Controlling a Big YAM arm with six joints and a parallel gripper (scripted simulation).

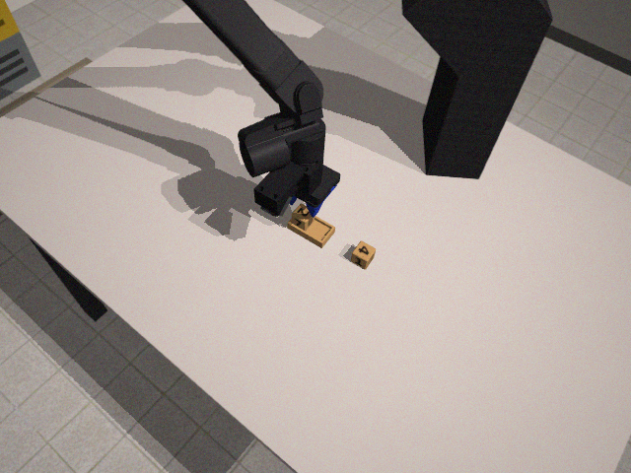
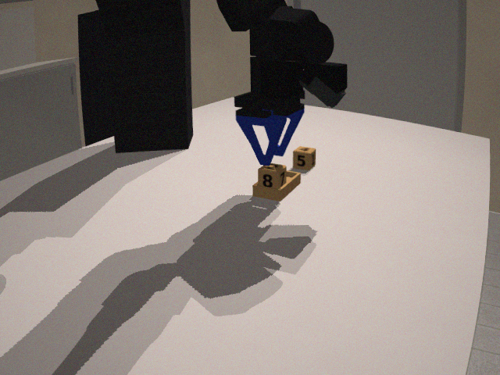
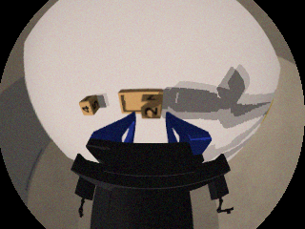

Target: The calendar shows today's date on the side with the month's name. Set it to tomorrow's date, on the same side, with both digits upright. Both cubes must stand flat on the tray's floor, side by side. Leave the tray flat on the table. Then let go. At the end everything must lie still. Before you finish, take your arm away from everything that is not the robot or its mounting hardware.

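Now: the wooden digit cube 30 mm below my hand. The rest, counted from my hand: wooden tray: 50 mm below, 20 mm to the left.
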